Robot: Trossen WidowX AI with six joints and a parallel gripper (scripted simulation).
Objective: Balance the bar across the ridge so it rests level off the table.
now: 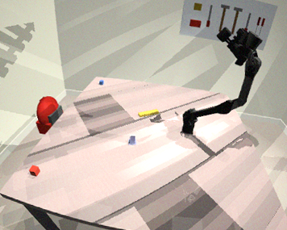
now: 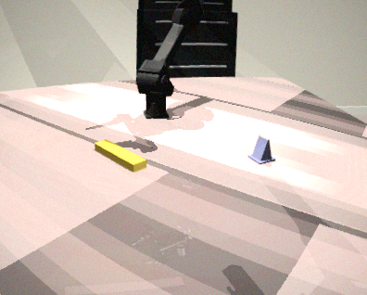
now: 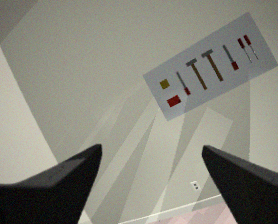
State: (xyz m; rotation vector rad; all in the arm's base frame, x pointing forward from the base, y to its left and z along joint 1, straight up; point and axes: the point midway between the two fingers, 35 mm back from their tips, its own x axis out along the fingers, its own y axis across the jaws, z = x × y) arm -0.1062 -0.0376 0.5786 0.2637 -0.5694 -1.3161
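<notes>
My gripper tip is now 580 mm above the bar, 370 mm short of it and 50 mm to the left of it. Also, from my gripper tip: red block: 840 mm ahead, 570 mm to the left, 570 mm below; then blue cube: 840 mm ahead, 570 mm below, 430 mm to the right.
</notes>
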